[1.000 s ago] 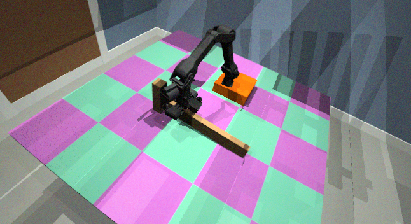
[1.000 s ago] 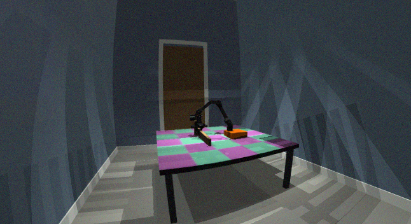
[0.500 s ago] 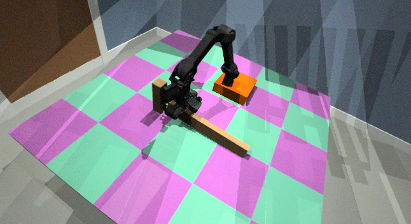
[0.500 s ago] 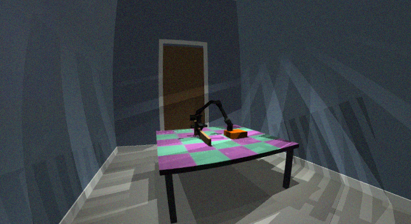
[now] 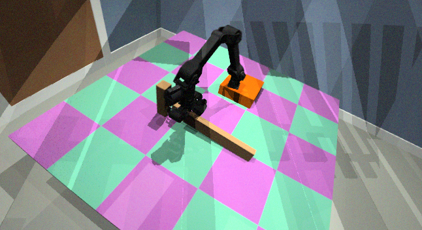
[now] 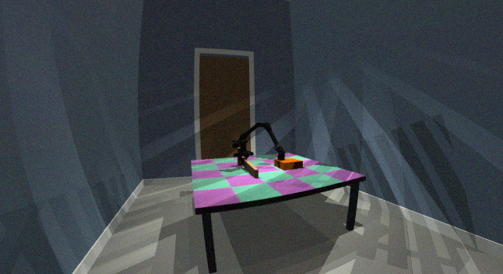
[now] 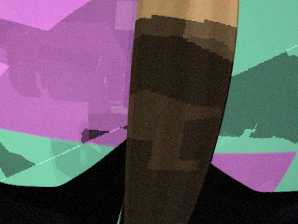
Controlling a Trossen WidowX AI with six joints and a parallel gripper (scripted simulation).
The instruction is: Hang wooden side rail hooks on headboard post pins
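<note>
Right now my gripper tip is 12 cm to the left of the wooden headboard post, 4 cm below it and 2 cm past it.
</note>
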